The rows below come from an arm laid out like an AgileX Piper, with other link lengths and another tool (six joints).
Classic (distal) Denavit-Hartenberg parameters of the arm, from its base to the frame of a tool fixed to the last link. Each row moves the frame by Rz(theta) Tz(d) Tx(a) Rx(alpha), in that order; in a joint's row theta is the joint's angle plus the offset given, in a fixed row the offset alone. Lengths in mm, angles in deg.
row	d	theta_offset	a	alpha
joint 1	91.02	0.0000	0.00	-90.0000
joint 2	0.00	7.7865	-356.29	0.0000
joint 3	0.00	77.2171	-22.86	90.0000
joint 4	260.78	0.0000	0.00	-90.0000
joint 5	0.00	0.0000	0.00	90.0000
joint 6	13.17	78.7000	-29.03	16.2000
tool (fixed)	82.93	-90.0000	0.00	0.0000
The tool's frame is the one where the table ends.
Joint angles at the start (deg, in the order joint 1, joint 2, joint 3, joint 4, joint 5, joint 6):
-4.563, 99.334, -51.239, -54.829, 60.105, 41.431
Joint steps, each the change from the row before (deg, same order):
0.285, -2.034, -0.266, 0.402, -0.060, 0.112
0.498, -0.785, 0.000, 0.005, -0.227, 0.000
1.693, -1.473, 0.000, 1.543, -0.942, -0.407
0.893, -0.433, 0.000, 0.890, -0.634, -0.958
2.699, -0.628, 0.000, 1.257, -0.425, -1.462
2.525, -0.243, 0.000, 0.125, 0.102, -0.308
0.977, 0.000, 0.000, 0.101, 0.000, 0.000
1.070, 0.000, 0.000, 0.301, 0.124, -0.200
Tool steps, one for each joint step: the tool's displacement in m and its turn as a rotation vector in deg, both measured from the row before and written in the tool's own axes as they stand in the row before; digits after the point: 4 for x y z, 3 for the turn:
0.0065, -0.0060, -0.0073, -0.666, -1.700, 1.615
0.0020, -0.0008, -0.0041, -0.134, -1.101, 0.172
0.0035, 0.0036, -0.0097, -1.595, -2.387, -0.270
0.0001, 0.0031, -0.0041, -0.723, -1.105, -1.099
-0.0002, 0.0093, -0.0109, -0.551, -2.138, -2.645
-0.0011, 0.0085, -0.0094, 0.370, -1.708, -1.949
-0.0008, 0.0037, -0.0033, 0.057, -0.604, -0.690
-0.0006, 0.0042, -0.0036, 0.008, -0.476, -0.877

